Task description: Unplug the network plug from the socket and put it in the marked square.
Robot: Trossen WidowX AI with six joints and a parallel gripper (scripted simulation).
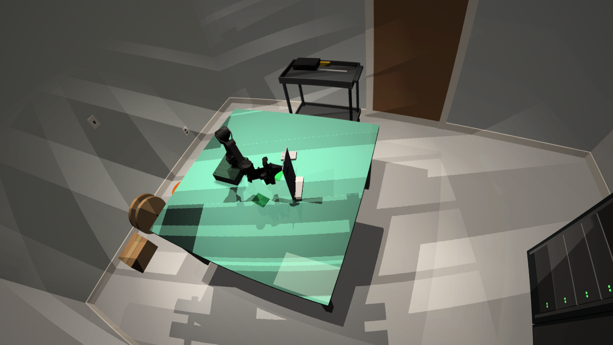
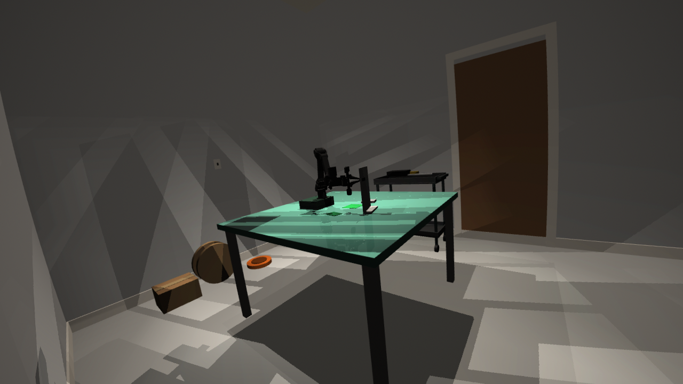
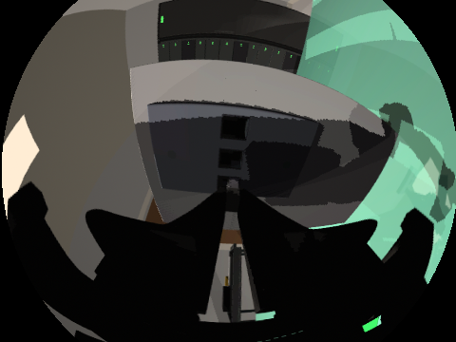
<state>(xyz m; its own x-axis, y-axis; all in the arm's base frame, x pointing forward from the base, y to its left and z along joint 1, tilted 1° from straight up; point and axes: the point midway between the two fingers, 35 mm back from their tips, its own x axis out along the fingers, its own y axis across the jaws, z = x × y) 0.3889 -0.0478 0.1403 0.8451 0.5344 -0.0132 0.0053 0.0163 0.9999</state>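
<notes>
The bright green marked square is 160 mm behind my gripper tip, 90 mm to the left of it and 210 mm below it. Round my gripper tip: grey plug: right at my gripper tip; then upright dark panel: 30 mm ahead, 80 mm below.
</notes>
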